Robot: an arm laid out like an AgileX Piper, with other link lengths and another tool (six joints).
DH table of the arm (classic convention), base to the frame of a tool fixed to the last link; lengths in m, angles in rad. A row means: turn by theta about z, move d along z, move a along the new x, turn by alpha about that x. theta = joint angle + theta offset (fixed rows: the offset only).
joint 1: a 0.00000  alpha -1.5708  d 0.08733  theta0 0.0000
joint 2: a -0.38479  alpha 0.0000  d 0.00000  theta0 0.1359
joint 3: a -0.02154  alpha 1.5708  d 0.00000  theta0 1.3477
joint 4: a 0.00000  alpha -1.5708  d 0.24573  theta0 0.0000
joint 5: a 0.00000  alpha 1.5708  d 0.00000  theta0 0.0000
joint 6: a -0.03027  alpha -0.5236  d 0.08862  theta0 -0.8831
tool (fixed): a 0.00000  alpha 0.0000  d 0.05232  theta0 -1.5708
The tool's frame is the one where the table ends.
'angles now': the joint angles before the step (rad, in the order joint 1, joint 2, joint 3, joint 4, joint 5, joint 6). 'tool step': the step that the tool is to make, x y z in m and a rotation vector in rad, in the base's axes. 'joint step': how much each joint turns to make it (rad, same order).
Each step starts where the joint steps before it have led.
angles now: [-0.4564, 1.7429, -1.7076, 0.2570, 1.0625, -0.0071]
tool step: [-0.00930, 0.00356, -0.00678, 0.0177, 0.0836, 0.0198]
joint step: [0.0000, 0.0000, 0.0000, -0.0199, 0.0854, 0.0000]
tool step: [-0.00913, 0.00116, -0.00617, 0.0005, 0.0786, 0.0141]
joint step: [0.0000, 0.0000, 0.0000, -0.0334, 0.0725, 0.0000]
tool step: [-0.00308, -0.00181, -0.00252, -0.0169, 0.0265, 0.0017]
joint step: [0.0000, 0.0000, 0.0000, -0.0267, 0.0166, 0.0001]
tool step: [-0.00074, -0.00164, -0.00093, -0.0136, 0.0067, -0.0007]
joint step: [0.0000, 0.0000, 0.0000, -0.0151, 0.0000, -0.0001]
